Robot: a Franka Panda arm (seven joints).
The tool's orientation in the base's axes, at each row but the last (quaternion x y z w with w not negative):
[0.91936, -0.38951, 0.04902, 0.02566]
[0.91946, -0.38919, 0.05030, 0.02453]
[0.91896, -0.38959, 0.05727, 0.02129]
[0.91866, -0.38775, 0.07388, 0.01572]
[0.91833, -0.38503, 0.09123, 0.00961]
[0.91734, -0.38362, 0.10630, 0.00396]
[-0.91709, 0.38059, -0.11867, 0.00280]
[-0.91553, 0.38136, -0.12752, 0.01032]
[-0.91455, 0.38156, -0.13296, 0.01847]
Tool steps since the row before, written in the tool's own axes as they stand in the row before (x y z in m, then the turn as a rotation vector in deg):
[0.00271, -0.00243, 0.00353, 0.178, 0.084, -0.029]
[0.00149, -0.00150, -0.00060, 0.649, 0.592, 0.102]
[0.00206, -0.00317, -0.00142, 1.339, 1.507, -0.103]
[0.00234, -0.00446, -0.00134, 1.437, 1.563, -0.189]
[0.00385, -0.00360, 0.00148, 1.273, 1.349, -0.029]
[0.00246, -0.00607, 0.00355, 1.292, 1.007, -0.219]
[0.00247, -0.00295, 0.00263, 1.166, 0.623, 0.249]
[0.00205, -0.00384, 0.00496, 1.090, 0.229, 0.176]
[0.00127, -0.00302, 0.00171, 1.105, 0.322, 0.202]
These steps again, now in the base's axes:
[0.00387, -0.00055, -0.00323, 0.061, -0.183, 0.049]
[0.00206, 0.00003, 0.00075, 0.031, -0.883, -0.025]
[0.00357, 0.00085, 0.00168, -0.168, -1.995, 0.257]
[0.00463, 0.00157, 0.00180, -0.151, -2.096, 0.355]
[0.00543, -0.00031, -0.00059, -0.087, -1.844, 0.180]
[0.00664, 0.00224, -0.00253, 0.131, -1.599, 0.395]
[0.00432, 0.00015, -0.00174, 0.416, -1.278, -0.050]
[0.00526, 0.00090, -0.00389, 0.621, -0.940, 0.049]
[0.00339, 0.00113, -0.00095, 0.573, -1.018, 0.015]

